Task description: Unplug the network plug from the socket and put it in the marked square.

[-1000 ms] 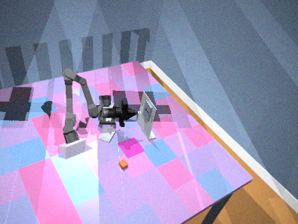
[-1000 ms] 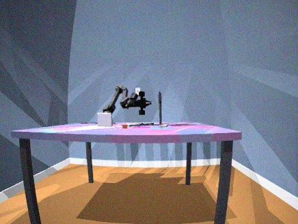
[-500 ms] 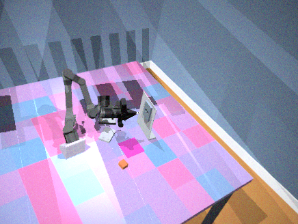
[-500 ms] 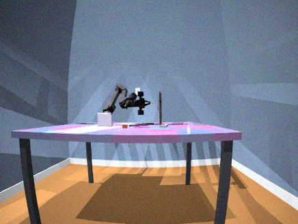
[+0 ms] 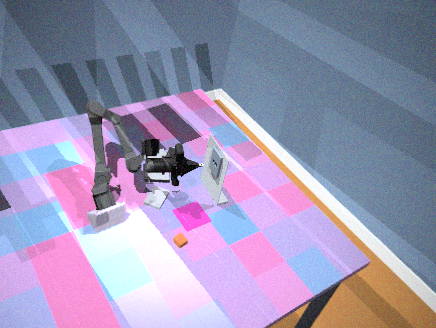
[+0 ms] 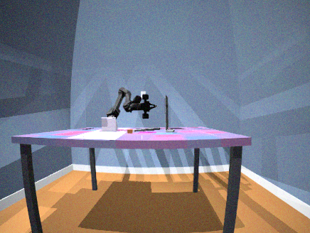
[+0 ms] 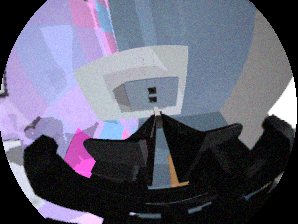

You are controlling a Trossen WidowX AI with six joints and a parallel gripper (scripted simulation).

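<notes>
Right now my gripper tip is 190 mm above the marked square, 90 mm to the left of it and 60 mm past it. The rest, counted from my gripper tip: orange block (180 mm to the right, 180 mm below, 170 mm behind); network plug (right at my gripper tip); upright panel (90 mm ahead, 70 mm below, 10 mm to the right).
</notes>
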